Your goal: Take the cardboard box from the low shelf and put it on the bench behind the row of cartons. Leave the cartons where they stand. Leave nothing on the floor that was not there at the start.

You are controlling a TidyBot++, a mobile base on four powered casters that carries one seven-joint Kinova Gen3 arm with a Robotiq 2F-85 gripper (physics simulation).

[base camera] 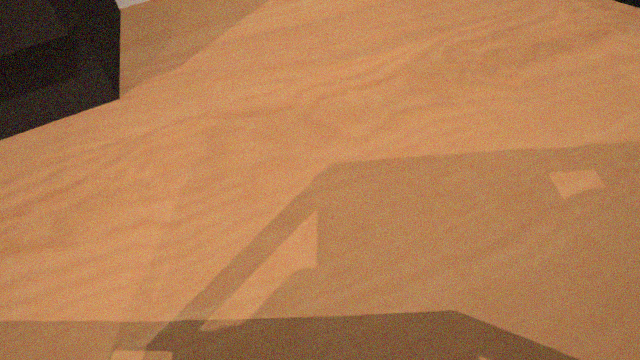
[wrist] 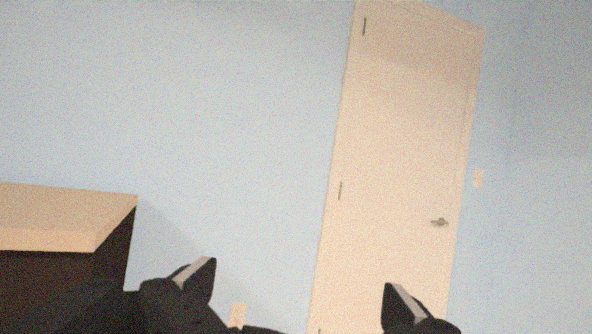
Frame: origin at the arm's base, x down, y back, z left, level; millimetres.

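Where they show: gripper, fingertip midpoint: [wrist: 297, 288].
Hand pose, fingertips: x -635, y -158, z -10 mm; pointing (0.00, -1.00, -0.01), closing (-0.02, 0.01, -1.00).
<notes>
After its pixels a point has its place.
My gripper [wrist: 297, 288] {x -635, y -158, z -10 mm} is open, its two dark fingers wide apart at the bottom of the wrist view with wall and door behind them, and no object between them. The cardboard box, the low shelf and the row of cartons do not show in either view. A piece of furniture with a pale wooden top [wrist: 55, 212] {x -514, y -688, z 562 mm} and dark sides stands at the lower left of the wrist view; I cannot tell if it is the bench.
A dark block-like object [base camera: 60, 65] {x 304, y -636, z 471 mm} stands on the wooden floor [base camera: 280, 120] {x 396, y -544, z 96 mm} at the upper left of the base view. Shadows cross the floor nearer the base. A pale door [wrist: 395, 150] {x -886, y -1618, z -474 mm} with a handle [wrist: 439, 222] {x -528, y -1701, z -799 mm} is in the light blue wall [wrist: 225, 125] {x -847, y -1285, z 371 mm}.
</notes>
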